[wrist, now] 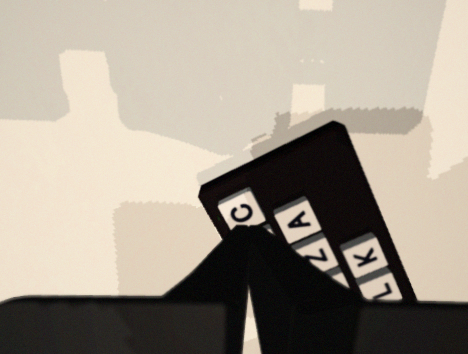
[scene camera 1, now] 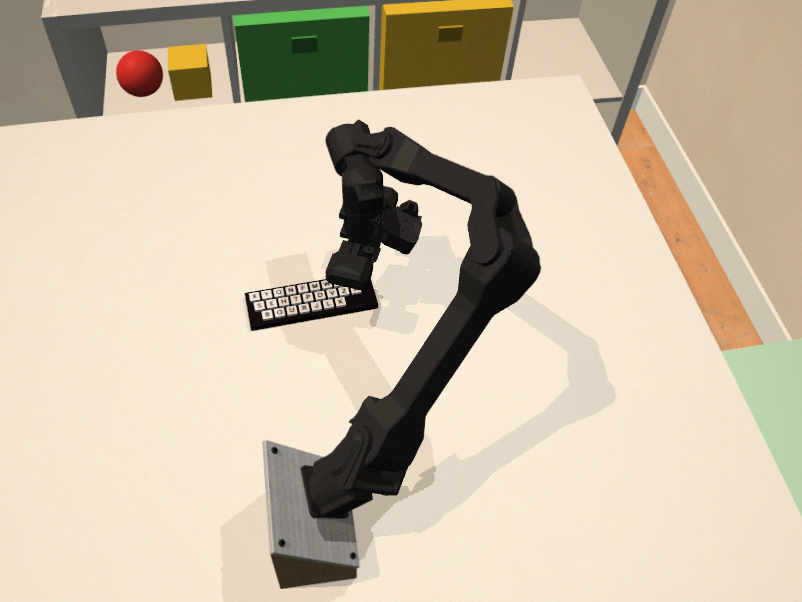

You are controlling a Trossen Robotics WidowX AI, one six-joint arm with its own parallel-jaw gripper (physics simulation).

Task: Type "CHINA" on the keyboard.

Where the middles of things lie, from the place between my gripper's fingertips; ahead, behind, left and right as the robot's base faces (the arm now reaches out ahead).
My gripper is now 2 cm past the black keyboard (scene camera 1: 367, 300), 9 cm to the right of it and 3 cm above it.
